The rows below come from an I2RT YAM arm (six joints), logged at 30 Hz.
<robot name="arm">
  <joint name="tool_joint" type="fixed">
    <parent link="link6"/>
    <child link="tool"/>
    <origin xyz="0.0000 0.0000 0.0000" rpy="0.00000 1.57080 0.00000"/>
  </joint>
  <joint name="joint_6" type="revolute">
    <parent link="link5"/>
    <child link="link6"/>
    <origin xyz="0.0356 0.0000 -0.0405" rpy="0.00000 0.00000 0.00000"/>
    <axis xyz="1 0 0"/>
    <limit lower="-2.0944" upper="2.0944"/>
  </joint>
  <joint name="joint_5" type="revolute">
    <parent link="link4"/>
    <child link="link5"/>
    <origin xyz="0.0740 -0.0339 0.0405" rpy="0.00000 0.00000 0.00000"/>
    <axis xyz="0 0 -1"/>
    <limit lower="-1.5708" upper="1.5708"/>
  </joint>
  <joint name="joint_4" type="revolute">
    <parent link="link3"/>
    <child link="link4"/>
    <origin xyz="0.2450 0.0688 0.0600" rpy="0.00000 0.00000 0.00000"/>
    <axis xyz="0 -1 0"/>
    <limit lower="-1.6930" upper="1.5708"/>
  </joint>
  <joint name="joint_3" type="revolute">
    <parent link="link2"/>
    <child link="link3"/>
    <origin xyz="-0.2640 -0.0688 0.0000" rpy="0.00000 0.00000 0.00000"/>
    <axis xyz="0 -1 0"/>
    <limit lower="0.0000" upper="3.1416"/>
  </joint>
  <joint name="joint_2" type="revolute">
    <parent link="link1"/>
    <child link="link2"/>
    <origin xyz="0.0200 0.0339 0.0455" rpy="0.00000 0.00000 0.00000"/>
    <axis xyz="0 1 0"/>
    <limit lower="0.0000" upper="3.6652"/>
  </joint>
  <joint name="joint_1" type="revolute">
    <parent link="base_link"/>
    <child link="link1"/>
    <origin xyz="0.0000 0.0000 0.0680" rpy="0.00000 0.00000 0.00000"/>
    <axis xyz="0 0 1"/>
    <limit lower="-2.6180" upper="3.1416"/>
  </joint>
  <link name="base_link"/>
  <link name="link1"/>
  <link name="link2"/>
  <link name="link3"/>
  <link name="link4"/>
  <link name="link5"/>
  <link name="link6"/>
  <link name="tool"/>
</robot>
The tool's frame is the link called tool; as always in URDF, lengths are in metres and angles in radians.
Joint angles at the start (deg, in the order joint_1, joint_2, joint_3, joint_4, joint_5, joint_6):
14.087, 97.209, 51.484, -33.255, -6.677, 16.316
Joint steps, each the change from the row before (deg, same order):
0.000, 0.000, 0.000, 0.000, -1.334, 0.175
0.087, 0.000, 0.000, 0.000, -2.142, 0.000
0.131, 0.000, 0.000, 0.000, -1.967, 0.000
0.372, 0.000, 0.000, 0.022, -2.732, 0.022
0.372, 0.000, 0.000, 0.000, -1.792, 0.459
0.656, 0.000, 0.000, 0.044, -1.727, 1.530
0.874, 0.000, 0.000, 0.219, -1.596, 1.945
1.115, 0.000, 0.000, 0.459, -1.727, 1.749
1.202, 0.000, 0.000, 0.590, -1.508, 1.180
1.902, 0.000, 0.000, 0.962, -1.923, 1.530
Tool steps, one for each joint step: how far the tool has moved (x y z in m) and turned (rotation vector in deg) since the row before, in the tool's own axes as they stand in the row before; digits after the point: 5 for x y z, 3 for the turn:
0.00023, 0.00080, -0.00001, -1.280, 0.377, 0.175
0.00051, 0.00169, 0.00003, -2.066, 0.626, -0.084
0.00055, 0.00179, 0.00009, -1.903, 0.589, -0.126
0.00102, 0.00338, 0.00034, -2.670, 0.857, -0.338
0.00090, 0.00278, 0.00045, -1.756, 0.632, 0.108
0.00130, 0.00404, 0.00090, -1.719, 0.709, 0.903
0.00146, 0.00497, 0.00133, -1.640, 0.659, 1.063
0.00171, 0.00617, 0.00184, -1.831, 0.671, 0.564
0.00181, 0.00641, 0.00216, -1.659, 0.592, -0.132
0.00298, 0.00976, 0.00365, -2.189, 0.851, -0.556

